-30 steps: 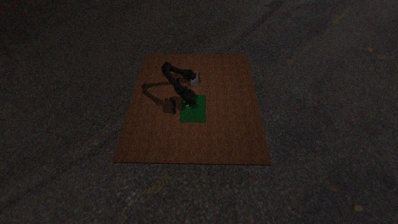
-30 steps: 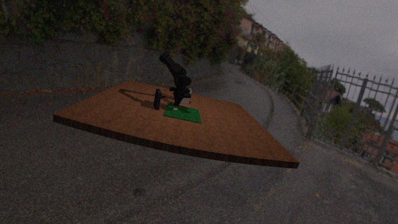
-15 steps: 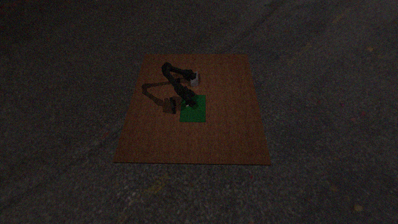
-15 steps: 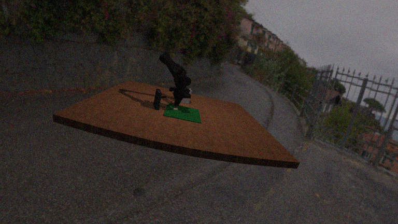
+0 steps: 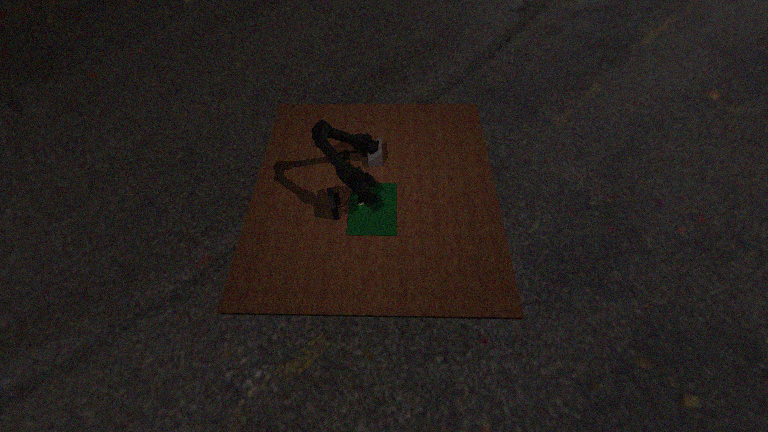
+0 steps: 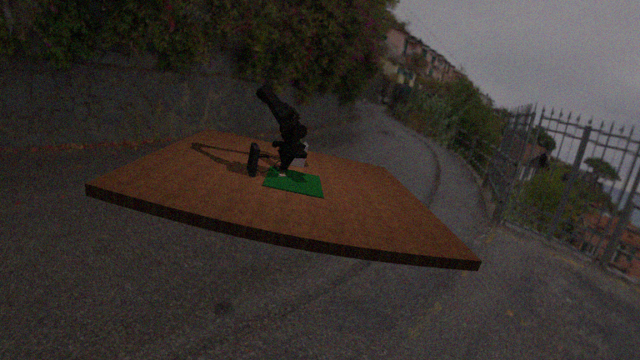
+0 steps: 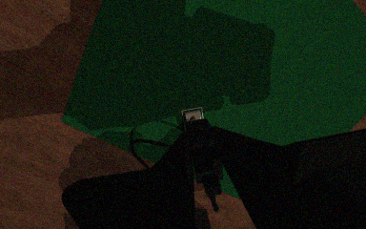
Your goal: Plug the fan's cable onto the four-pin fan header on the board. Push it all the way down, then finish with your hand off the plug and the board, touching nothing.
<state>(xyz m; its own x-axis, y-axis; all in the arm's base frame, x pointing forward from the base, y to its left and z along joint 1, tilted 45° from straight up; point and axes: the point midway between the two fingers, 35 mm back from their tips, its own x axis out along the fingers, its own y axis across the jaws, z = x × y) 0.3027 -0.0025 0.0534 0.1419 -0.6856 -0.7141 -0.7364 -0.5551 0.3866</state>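
My gripper tip is 10 mm to the left of the four-pin header and 40 mm above it. Round my gripper tip: green board 30 mm ahead, 50 mm to the left, 50 mm below; then fan plug 10 mm ahead, 10 mm to the right, 10 mm above; then fan 40 mm ahead, 130 mm to the right, 20 mm above.
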